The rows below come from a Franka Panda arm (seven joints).
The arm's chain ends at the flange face. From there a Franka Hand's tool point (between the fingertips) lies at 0.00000 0.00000 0.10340 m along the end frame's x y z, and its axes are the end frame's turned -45 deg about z.
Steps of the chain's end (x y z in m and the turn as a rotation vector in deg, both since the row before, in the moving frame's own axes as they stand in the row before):
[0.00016, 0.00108, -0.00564, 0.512, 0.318, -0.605]
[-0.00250, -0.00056, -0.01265, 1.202, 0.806, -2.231]
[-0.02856, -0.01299, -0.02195, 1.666, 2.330, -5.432]
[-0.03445, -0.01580, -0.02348, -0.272, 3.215, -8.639]
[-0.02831, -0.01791, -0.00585, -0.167, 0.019, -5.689]
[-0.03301, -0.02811, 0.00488, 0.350, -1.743, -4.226]
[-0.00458, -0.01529, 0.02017, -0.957, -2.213, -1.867]
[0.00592, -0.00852, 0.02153, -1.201, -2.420, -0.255]
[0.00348, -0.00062, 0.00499, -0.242, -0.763, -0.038]
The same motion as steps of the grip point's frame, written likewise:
[0.00041, 0.00062, -0.00565, 0.137, 0.587, -0.605]
[0.00118, -0.00272, -0.01268, 0.280, 1.420, -2.231]
[-0.00588, -0.02878, -0.02208, -0.470, 2.826, -5.432]
[-0.00911, -0.03138, -0.02364, -2.466, 2.081, -8.639]
[-0.00753, -0.03244, -0.00585, -0.132, -0.105, -5.689]
[-0.00534, -0.04582, 0.00483, 1.480, -0.985, -4.226]
[0.00350, -0.01559, 0.02008, 0.888, -2.242, -1.867]
[0.00559, -0.00338, 0.02142, 0.862, -2.560, -0.255]
[0.00162, 0.00136, 0.00498, 0.368, -0.711, -0.038]

